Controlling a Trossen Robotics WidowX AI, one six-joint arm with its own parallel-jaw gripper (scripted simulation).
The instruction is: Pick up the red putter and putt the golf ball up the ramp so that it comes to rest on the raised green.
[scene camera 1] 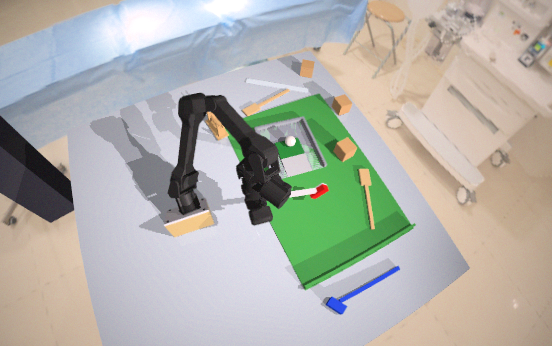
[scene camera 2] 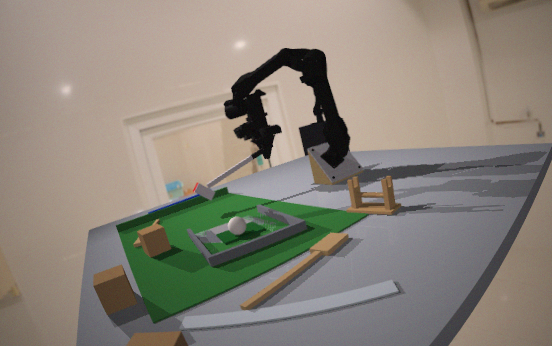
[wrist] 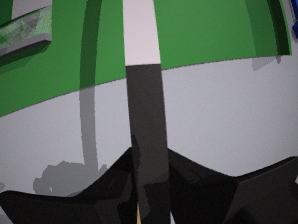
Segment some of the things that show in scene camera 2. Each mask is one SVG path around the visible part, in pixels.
My gripper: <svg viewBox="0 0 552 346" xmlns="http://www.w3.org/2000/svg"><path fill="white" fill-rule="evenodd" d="M247 114L248 118L246 118L248 122L240 125L233 131L238 138L244 138L244 140L252 139L250 142L255 143L259 149L262 148L264 151L262 155L265 159L269 159L275 137L274 134L281 133L281 127L278 125L268 125L266 120L267 112L264 112L264 110Z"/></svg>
A white bar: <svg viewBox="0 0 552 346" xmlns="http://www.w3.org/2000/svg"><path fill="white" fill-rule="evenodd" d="M393 280L303 302L231 313L186 316L179 329L220 328L306 316L399 293Z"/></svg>
